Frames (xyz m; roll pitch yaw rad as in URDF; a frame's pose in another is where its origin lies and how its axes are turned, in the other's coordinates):
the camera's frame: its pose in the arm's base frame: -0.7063 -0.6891 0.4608 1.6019 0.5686 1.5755
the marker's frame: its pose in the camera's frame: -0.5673 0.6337 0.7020 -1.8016 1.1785 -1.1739
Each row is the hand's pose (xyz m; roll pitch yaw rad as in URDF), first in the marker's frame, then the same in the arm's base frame.
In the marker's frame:
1: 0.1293 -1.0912 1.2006 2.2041 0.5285 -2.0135
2: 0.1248 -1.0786 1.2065 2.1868 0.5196 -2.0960
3: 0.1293 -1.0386 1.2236 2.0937 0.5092 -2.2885
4: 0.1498 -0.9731 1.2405 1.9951 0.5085 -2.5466
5: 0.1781 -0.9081 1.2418 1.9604 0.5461 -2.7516
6: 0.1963 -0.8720 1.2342 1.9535 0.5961 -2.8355
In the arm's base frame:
1: 0.1861 0.4281 0.2688 0.2240 0.6704 -0.5806
2: 0.1855 0.4334 0.2824 0.2736 0.6072 -0.5376
3: 0.1661 0.4475 0.3190 0.3082 0.4490 -0.4728
4: 0.1228 0.4588 0.3737 0.3477 0.2262 -0.4375
5: 0.0736 0.4542 0.4246 0.4119 0.0481 -0.4704
6: 0.0446 0.4432 0.4516 0.4496 -0.0202 -0.5235

